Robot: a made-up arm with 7 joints.
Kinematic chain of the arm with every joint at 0, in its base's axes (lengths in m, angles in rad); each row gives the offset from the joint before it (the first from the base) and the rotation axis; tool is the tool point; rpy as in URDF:
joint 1: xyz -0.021 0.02 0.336 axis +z
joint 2: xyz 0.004 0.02 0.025 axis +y
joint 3: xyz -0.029 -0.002 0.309 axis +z
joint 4: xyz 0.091 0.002 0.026 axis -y
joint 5: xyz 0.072 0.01 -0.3 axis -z
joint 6: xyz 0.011 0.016 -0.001 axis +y
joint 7: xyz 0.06 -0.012 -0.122 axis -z
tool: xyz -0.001 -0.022 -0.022 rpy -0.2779 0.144 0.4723
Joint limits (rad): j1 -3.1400..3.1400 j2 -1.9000..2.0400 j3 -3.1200..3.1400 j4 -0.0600..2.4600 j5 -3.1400..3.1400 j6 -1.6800..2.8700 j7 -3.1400..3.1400
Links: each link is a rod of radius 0.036 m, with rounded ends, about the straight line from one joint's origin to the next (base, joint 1, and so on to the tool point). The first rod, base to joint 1, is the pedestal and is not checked.
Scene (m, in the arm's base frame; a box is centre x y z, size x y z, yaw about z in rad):
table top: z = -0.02
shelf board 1: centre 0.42 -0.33 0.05 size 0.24 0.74 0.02 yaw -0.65
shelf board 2: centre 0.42 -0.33 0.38 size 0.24 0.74 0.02 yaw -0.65
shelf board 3: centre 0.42 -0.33 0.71 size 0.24 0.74 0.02 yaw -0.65
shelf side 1: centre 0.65 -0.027 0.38 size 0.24 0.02 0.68 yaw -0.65
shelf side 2: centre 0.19 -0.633 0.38 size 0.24 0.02 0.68 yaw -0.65
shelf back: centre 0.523 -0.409 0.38 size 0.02 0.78 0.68 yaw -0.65
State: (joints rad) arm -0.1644 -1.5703 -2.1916 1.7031 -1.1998 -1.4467 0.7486
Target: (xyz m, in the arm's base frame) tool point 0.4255 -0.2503 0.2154
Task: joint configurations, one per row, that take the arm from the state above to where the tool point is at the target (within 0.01 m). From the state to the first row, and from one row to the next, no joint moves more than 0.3 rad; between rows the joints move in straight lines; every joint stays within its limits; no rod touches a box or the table.
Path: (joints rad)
1: 0.0663 -1.5460 -2.1493 1.4947 -1.3054 -1.4414 0.8306
2: 0.2971 -1.5216 -2.1069 1.2862 -1.4109 -1.4361 0.9125
3: 0.5278 -1.4973 -2.0646 1.0778 -1.5165 -1.4308 0.9945
4: 0.7808 -1.5673 -2.0594 1.0837 -1.4749 -1.3244 0.9448
5: 1.0337 -1.6373 -2.0542 1.0897 -1.4332 -1.2180 0.8952
6: 1.2867 -1.7073 -2.0490 1.0956 -1.3916 -1.1115 0.8455
7: 1.5396 -1.7773 -2.0438 1.1015 -1.3500 -1.0051 0.7958

